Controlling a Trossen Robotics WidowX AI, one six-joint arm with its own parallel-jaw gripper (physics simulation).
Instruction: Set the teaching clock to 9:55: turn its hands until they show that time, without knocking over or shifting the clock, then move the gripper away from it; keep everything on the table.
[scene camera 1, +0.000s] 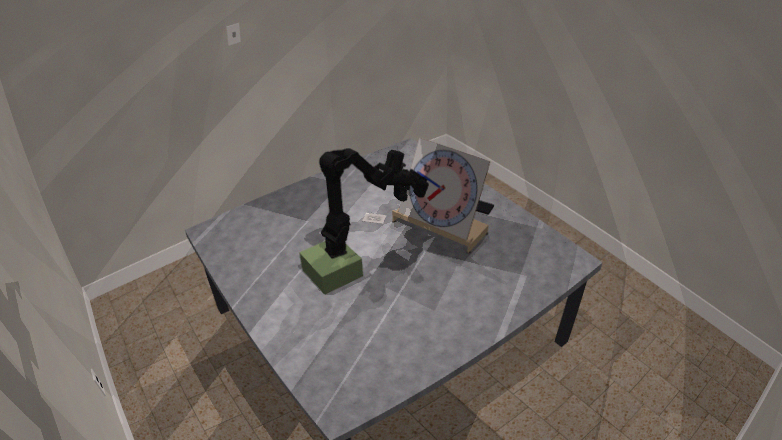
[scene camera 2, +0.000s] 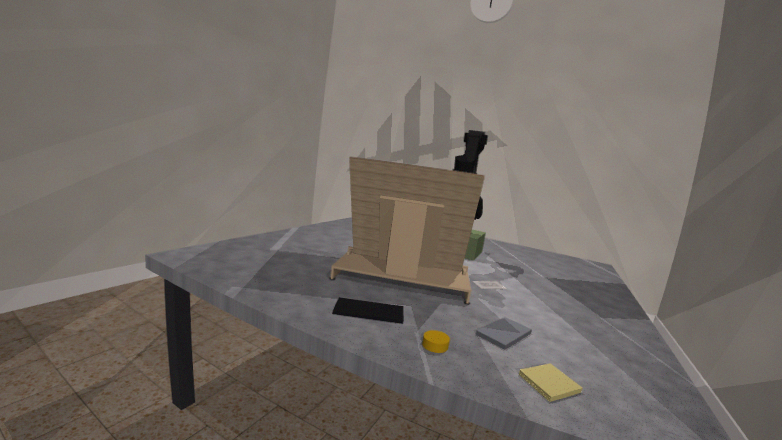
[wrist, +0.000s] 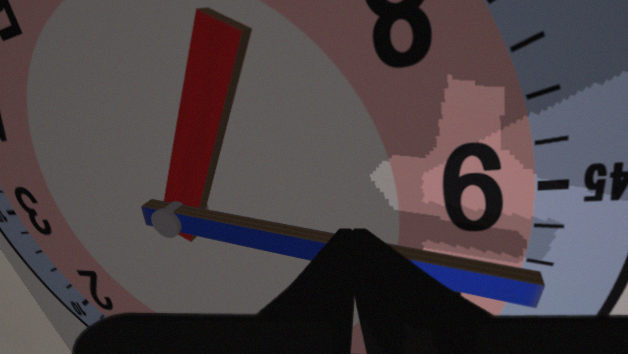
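Seen in the pictures: gripper, between the fingertips: (scene camera 1: 426, 180) (scene camera 2: 438, 216) (wrist: 351, 242); arm's base, origin of its link: (scene camera 1: 335, 251).
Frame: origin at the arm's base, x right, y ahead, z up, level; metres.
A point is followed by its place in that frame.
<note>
The teaching clock (scene camera 1: 453, 188) {z 0.110, x 0.017, y 0.502 m} (scene camera 2: 365, 218) {z 0.078, x 0.093, y 0.524 m} stands upright on its wooden base; scene camera 2 shows its back. The long blue hand (scene camera 1: 432, 181) {z 0.115, x -0.061, y 0.456 m} (wrist: 260, 241) {z 0.112, x -0.053, y 0.456 m} points between 9 and 10, near the 48-minute mark. The short red hand (scene camera 1: 435, 193) {z 0.076, x -0.032, y 0.451 m} (wrist: 200, 100) {z 0.065, x -0.038, y 0.442 m} points between 7 and 8. My gripper (scene camera 1: 422, 189) {z 0.112, x -0.084, y 0.442 m} (wrist: 351, 242) {z 0.112, x -0.084, y 0.442 m} is shut and empty at the left part of the dial. In the wrist view its tips overlap the blue hand partway along, at the edge on the 9 side. Whether they touch it cannot be told. The gripper is mostly hidden behind the clock in scene camera 2.
A black slab (scene camera 1: 485, 206) {z -0.079, x -0.028, y 0.714 m} (scene camera 2: 368, 310) {z -0.079, x -0.069, y 0.697 m} lies behind the clock. An orange-yellow disc (scene camera 2: 435, 341) {z -0.068, x -0.243, y 0.727 m}, a grey square (scene camera 2: 503, 333) {z -0.077, x -0.335, y 0.579 m} and a yellow pad (scene camera 2: 549, 381) {z -0.077, x -0.448, y 0.698 m} lie nearer the table's edge. A white card (scene camera 1: 374, 218) {z -0.086, x -0.210, y 0.269 m} (scene camera 2: 489, 284) {z -0.086, x -0.212, y 0.266 m} lies left of the clock. The arm stands on a green block (scene camera 1: 322, 268) {z 0.000, x 0.063, y -0.084 m} (scene camera 2: 474, 246) {z -0.033, x -0.077, y 0.045 m}.
</note>
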